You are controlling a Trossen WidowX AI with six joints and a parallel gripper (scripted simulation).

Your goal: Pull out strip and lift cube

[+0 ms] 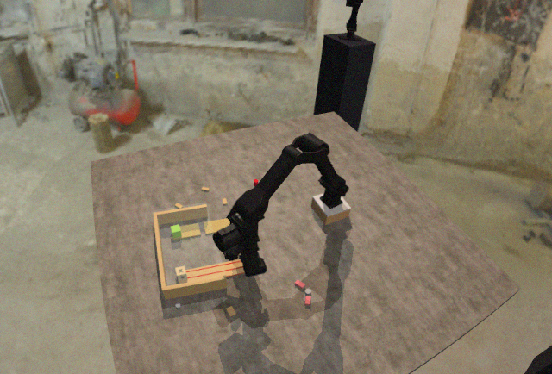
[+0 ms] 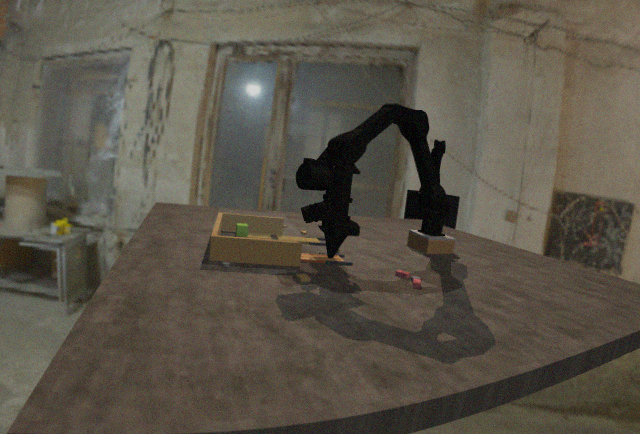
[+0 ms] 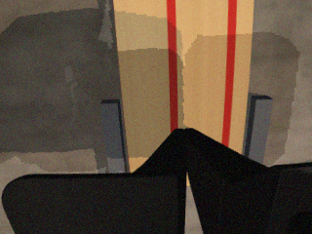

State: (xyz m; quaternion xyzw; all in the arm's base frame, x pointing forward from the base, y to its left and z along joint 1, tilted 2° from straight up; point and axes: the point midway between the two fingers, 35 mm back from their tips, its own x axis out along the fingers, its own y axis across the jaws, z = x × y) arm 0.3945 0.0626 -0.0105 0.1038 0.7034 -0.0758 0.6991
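Right now my gripper tip is 10 cm short of the striped strip and 3 cm to the left of it. From my gripper tip the other things lie so: cube marked x (20 cm ahead, 6 cm to the right, 2 cm above); red peg (32 cm to the right, 23 cm behind, 1 cm above); grey disc (18 cm to the left, 10 cm behind).
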